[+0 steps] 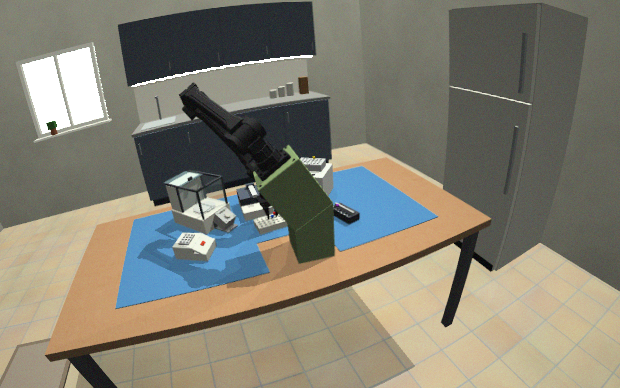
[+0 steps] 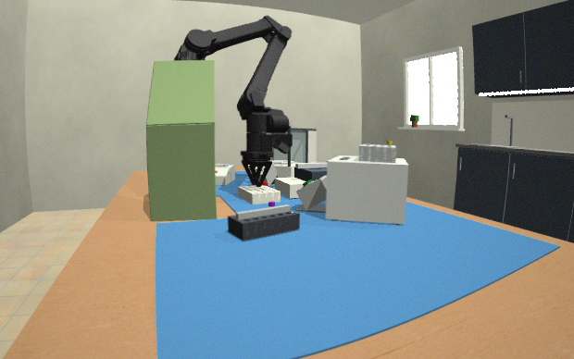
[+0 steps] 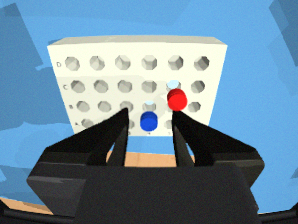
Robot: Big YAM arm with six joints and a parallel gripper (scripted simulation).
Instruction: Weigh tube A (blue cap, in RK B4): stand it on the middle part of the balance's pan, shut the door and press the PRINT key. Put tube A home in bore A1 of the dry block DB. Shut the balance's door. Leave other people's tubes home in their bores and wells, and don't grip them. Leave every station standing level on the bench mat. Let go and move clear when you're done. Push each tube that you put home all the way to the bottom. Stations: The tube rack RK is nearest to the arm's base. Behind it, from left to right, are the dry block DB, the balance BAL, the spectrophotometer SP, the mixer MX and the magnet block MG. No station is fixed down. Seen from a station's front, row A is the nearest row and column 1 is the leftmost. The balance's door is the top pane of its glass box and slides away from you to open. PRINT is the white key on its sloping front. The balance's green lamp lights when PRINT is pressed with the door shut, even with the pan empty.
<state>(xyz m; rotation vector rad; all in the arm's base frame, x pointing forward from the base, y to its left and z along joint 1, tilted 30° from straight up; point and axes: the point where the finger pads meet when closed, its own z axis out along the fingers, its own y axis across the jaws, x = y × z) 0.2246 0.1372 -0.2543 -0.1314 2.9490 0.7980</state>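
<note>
Right now my hand is 30 mm above the tube rack RK, 10 mm to the right of it and 10 mm short of it. Also, from my hand: dark spectrophotometer: 200 mm ahead, 40 mm to the left, 20 mm above; magnet block: 300 mm to the right, 70 mm behind, 30 mm below; white round key: 190 mm to the left, 60 mm ahead, 20 mm above.
</note>
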